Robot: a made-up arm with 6 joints. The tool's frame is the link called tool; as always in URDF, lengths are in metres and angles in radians. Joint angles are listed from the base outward.
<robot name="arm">
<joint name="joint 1" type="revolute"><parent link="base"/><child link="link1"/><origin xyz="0.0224 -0.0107 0.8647" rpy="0 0 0"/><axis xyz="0 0 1"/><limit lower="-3.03" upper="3.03"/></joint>
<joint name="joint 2" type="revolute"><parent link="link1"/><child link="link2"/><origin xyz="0.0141 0.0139 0.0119" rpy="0 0 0"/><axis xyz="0 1 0"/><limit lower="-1.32" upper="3.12"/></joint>
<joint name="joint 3" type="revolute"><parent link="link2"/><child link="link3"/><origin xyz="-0.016 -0.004 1.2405" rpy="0 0 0"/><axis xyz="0 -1 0"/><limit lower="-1.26" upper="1.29"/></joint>
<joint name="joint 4" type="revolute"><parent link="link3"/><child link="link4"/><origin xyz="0.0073 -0.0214 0.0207" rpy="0 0 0"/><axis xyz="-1 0 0"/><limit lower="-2.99" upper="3.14"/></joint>
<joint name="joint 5" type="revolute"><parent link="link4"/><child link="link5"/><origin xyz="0.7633 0.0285 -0.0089" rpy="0 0 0"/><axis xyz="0 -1 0"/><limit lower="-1.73" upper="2.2"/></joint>
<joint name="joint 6" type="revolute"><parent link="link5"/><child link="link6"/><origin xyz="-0.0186 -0.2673 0.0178" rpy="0 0 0"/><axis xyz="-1 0 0"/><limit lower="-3.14" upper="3.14"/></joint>
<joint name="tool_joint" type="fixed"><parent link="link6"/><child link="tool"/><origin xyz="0.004 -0.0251 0.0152" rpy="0 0 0"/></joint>
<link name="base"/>
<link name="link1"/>
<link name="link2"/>
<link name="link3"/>
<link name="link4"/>
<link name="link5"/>
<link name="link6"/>
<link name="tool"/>
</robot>
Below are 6 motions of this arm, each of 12 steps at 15 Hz.
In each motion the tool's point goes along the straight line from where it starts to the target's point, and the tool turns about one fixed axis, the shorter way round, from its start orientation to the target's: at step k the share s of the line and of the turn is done. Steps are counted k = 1, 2, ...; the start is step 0. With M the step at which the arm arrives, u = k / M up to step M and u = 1 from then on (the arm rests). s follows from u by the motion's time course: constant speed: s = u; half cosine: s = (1 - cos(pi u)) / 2; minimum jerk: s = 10 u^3 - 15 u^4 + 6 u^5.
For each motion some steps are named. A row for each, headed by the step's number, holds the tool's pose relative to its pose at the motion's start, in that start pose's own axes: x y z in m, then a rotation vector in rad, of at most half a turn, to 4 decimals.
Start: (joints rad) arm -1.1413 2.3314 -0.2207 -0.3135 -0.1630 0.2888
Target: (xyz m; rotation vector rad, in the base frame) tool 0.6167 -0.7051 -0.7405 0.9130 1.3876 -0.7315
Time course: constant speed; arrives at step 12
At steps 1, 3, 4, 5, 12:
1: -0.0304 0.0458 0.0485 -0.0147 -0.0906 0.0011
3: -0.0913 0.1374 0.1454 -0.0441 -0.2717 0.0032
4: -0.1217 0.1833 0.1938 -0.0588 -0.3623 0.0043
5: -0.1521 0.2291 0.2423 -0.0736 -0.4529 0.0053
12: -0.3651 0.5498 0.5814 -0.1765 -1.0869 0.0128

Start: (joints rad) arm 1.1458 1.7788 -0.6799 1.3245 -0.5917 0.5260
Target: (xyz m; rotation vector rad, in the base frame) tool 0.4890 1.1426 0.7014 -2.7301 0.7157 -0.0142
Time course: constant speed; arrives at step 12
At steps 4, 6, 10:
4: -0.2322 0.1716 -0.0766 0.4891 0.2751 -0.1840
6: -0.3483 0.2574 -0.1149 0.7337 0.4127 -0.2761
10: -0.5806 0.4290 -0.1915 1.2228 0.6879 -0.4601

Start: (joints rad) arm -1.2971 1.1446 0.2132 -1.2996 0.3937 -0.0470
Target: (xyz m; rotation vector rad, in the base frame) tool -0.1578 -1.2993 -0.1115 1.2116 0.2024 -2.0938
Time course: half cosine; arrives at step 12
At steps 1, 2, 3, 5, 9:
1: 0.0095 -0.0122 0.0011 -0.0060 0.0005 -0.0049
2: 0.0374 -0.0481 0.0042 -0.0237 0.0019 -0.0193
3: 0.0817 -0.1053 0.0092 -0.0519 0.0041 -0.0422
5: 0.2067 -0.2663 0.0233 -0.1312 0.0103 -0.1069
9: 0.4761 -0.6135 0.0537 -0.3023 0.0236 -0.2462

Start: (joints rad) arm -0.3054 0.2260 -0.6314 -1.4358 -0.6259 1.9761
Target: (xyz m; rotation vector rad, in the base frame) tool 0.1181 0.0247 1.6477 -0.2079 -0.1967 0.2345
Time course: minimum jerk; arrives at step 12
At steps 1, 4, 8, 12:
1: -0.0019 0.0026 -0.0001 -0.0012 -0.0044 -0.0019
4: -0.0775 0.1092 -0.0054 -0.0476 -0.1823 -0.0793
8: -0.2919 0.4111 -0.0202 -0.1791 -0.6863 -0.2987
12: -0.3694 0.5202 -0.0256 -0.2267 -0.8686 -0.3780

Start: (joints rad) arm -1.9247 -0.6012 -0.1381 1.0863 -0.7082 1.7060
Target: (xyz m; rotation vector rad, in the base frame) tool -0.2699 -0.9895 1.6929 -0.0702 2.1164 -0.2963
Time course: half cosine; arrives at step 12
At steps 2, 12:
2: 0.0518 -0.0179 0.0727 0.0044 -0.0528 0.0487
12: 0.7740 -0.2669 1.0847 0.0655 -0.7880 0.7272

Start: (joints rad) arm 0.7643 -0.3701 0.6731 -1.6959 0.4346 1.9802
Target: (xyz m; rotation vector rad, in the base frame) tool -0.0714 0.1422 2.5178 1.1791 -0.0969 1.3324
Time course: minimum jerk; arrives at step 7
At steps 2, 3, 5, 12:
2: -0.0205 0.0174 0.0072 0.1935 0.0821 0.0836
3: -0.0520 0.0442 0.0184 0.4920 0.2088 0.2126
5: -0.1209 0.1027 0.0427 1.1438 0.4854 0.4943
12: -0.1413 0.1201 0.0499 1.3373 0.5675 0.5779

